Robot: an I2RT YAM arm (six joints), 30 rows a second.
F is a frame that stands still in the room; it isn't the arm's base.
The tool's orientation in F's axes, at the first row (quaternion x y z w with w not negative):
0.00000, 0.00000, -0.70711, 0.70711
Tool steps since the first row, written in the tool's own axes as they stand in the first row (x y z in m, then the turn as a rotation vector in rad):
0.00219, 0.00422, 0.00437, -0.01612, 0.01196, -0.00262
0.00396, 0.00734, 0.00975, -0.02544, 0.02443, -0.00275
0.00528, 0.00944, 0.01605, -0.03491, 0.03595, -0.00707
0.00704, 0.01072, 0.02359, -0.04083, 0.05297, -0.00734
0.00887, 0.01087, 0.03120, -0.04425, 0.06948, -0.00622
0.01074, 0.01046, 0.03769, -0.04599, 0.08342, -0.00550
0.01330, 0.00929, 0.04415, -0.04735, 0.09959, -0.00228
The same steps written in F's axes. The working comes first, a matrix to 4 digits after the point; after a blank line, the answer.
The tool's axes in the first row as the columns of a matrix, in F's axes (used below as rounded here):
0.0000, 1.0000, 0.0000
-1.0000, 0.0000, 0.0000
0.0000, 0.0000, 1.0000

0.00422, -0.00219, 0.00437, 0.01196, 0.01612, -0.00262
0.00734, -0.00396, 0.00975, 0.02443, 0.02544, -0.00275
0.00944, -0.00528, 0.01605, 0.03595, 0.03491, -0.00707
0.01072, -0.00704, 0.02359, 0.05297, 0.04083, -0.00734
0.01087, -0.00887, 0.03120, 0.06948, 0.04425, -0.00622
0.01046, -0.01074, 0.03769, 0.08342, 0.04599, -0.00550
0.00929, -0.01330, 0.04415, 0.09959, 0.04735, -0.00228

